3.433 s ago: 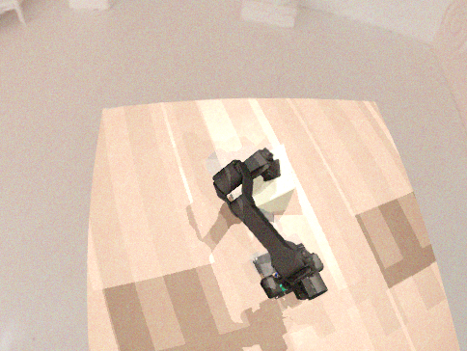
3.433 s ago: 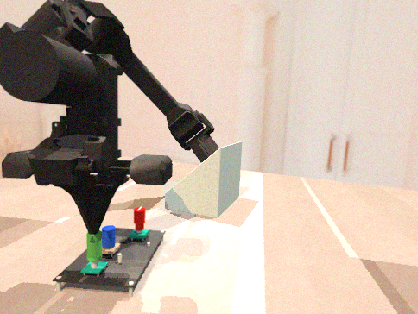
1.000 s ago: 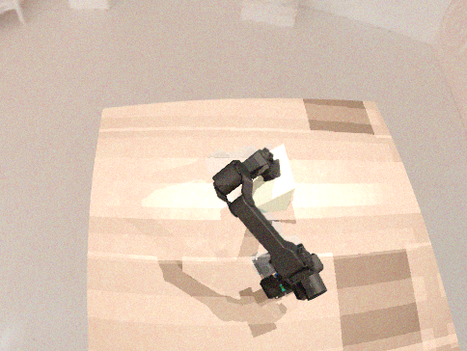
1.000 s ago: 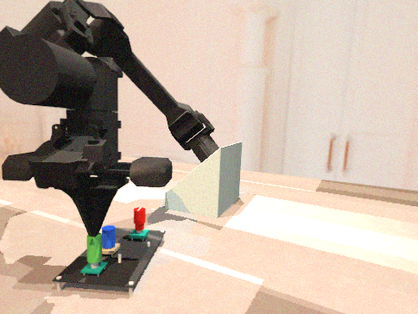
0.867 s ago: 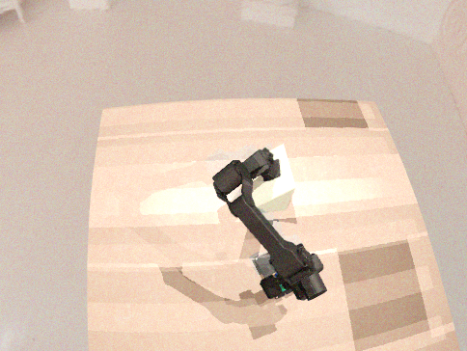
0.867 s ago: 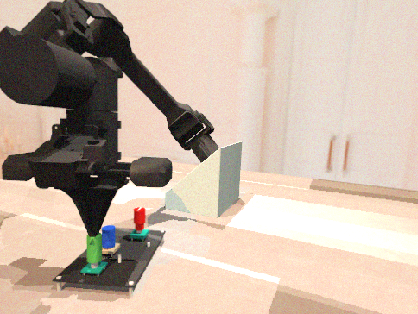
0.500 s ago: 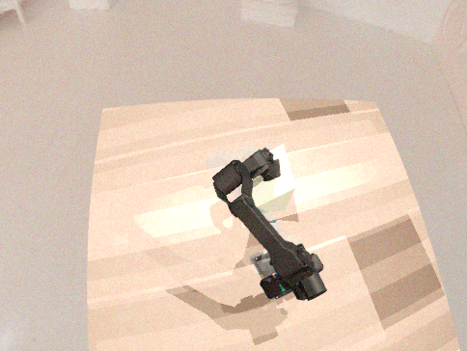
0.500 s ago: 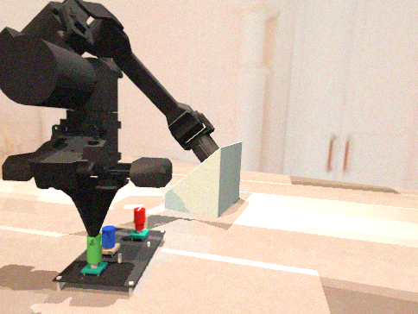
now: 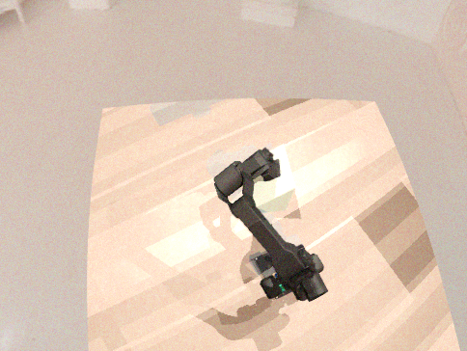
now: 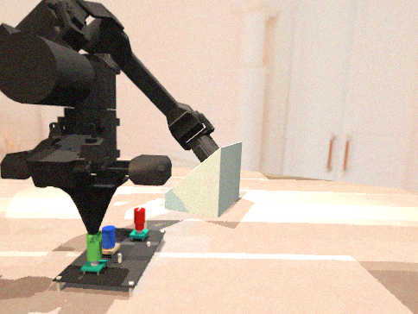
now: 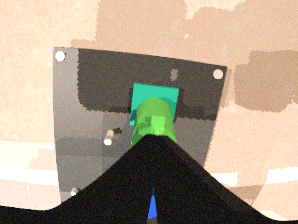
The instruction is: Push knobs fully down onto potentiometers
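The red knob is 10 cm behind my gripper tip, 1 cm to the right of it and 1 cm below it.
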